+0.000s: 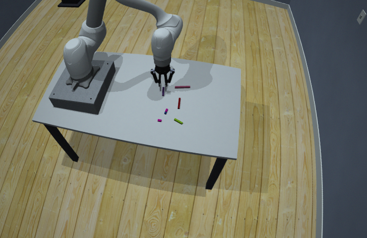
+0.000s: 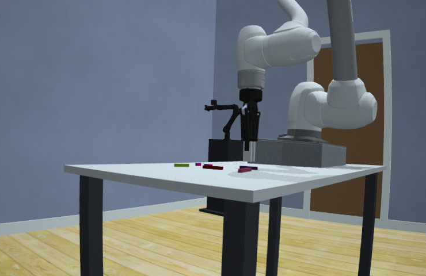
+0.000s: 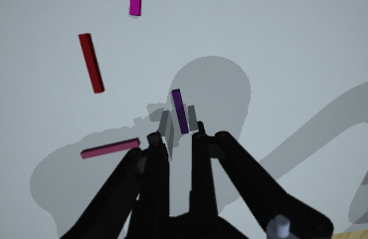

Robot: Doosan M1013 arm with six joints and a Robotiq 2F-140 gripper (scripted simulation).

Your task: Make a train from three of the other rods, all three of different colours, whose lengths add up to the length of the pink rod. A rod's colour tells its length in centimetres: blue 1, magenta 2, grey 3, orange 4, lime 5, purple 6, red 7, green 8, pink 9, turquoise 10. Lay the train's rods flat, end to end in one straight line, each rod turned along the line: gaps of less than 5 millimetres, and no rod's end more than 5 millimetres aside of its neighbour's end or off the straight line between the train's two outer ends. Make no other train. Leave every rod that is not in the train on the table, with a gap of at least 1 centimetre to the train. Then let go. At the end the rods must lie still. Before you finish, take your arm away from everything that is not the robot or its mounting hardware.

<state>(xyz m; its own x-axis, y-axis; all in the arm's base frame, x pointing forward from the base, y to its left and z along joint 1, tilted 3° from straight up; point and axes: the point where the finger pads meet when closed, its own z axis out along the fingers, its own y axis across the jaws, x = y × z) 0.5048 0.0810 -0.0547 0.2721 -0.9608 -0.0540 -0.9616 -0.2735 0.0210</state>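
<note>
Right now the purple rod is 5 cm below my hand. From my hand the other things lie so: red rod: 11 cm ahead, 5 cm to the right, 5 cm below; pink rod: 10 cm ahead, 6 cm to the left, 5 cm below; blue rod: 6 cm ahead, 14 cm to the right, 5 cm below.
</note>
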